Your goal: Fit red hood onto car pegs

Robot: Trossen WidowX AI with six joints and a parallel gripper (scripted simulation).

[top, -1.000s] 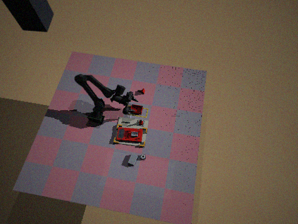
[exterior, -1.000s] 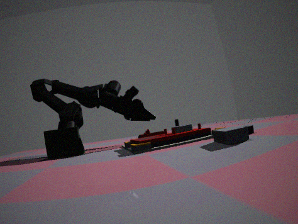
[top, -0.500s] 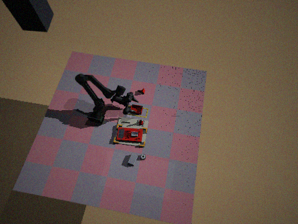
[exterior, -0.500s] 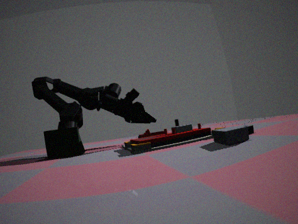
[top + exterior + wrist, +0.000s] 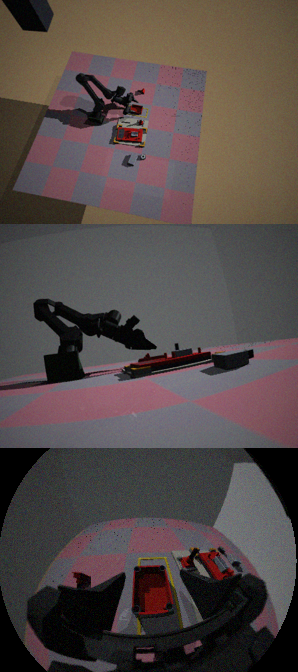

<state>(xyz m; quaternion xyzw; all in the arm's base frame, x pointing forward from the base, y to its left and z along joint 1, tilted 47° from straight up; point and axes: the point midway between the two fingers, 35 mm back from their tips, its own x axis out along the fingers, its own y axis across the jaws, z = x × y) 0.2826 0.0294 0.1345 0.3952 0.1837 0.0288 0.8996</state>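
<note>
The red hood is 50 mm below my gripper tip and 10 mm behind it. Round my gripper tip: grey engine block: 220 mm to the right, 30 mm below.
</note>
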